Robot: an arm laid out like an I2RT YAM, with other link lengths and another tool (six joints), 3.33 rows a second.
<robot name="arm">
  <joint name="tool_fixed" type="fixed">
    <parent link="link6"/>
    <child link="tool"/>
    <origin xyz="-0.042 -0.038 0.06" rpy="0 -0.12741 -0.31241"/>
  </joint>
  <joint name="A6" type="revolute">
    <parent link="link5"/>
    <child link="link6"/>
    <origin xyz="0.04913 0 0.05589" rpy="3.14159 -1.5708 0"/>
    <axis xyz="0 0 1"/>
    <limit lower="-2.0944" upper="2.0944"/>
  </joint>
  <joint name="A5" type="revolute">
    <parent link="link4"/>
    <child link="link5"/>
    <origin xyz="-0.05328 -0.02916 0.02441" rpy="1.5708 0 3.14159"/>
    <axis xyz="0 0 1"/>
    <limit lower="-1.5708" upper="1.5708"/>
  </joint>
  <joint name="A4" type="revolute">
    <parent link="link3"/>
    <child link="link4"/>
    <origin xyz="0.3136 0.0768 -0.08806" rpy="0 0 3.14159"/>
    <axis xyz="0 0 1"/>
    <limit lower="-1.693" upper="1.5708"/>
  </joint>
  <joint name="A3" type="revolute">
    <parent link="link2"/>
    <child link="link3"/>
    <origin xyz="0 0.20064 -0.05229" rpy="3.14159 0 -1.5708"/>
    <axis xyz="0 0 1"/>
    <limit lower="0" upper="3.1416"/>
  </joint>
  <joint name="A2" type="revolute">
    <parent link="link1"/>
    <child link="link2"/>
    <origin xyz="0.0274 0.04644 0.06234" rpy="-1.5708 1.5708 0"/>
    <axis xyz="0 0 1"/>
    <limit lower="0" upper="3.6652"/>
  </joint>
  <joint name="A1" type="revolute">
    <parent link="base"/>
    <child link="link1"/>
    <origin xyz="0 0 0.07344" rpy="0 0 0"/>
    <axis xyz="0 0 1"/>
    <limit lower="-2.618" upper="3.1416"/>
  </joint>
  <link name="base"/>
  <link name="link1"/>
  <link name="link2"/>
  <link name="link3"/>
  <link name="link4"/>
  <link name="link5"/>
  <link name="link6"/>
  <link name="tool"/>
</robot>
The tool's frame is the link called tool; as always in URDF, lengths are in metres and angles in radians.
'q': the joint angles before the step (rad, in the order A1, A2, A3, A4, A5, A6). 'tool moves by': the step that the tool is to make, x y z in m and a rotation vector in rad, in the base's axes. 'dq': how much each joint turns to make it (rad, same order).
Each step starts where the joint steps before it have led.
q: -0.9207, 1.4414, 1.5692, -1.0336, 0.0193, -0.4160
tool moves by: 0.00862, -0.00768, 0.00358, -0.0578, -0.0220, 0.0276
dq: 0.0000, 0.0137, -0.0011, 0.0748, -0.0043, -0.0324
